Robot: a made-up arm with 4 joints.
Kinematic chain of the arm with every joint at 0, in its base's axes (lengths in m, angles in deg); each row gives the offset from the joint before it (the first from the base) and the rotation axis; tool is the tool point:
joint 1: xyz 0 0 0.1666 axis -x
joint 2: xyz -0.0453 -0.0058 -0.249 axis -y
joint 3: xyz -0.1 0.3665 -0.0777 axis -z
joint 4: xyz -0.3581 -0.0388 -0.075 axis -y
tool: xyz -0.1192 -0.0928 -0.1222
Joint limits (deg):
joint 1: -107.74..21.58
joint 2: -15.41..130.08
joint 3: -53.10..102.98
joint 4: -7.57..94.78
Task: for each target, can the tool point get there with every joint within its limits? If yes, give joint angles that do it. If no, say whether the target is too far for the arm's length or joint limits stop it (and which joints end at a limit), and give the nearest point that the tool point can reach.
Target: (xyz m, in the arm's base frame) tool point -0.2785 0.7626 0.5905
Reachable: yes | joints -73.19 9.88 77.96 64.32
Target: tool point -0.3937 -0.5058 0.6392
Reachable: no: joint limits stop it (at a limit: joint 1, joint 2, joint 4) | nearest point -0.6276 0.1474 0.8750 | short by 0.733 m
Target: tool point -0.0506 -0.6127 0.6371
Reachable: no: joint limits stop it (at a limit: joint 1, joint 2, joint 3) | nearest point 0.2910 -0.0908 0.9441 | short by 0.695 m
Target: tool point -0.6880 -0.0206 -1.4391
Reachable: no: too far | nearest point -0.3444 0.1120 -0.7720 | short by 0.762 m
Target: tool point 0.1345 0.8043 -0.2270
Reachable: yes | joints -17.62 66.04 83.57 63.00
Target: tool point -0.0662 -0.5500 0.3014
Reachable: no: joint limits stop it (at a limit: joint 1, joint 2, joint 3, joint 4) | nearest point 0.3392 -0.2164 -0.0758 | short by 0.646 m
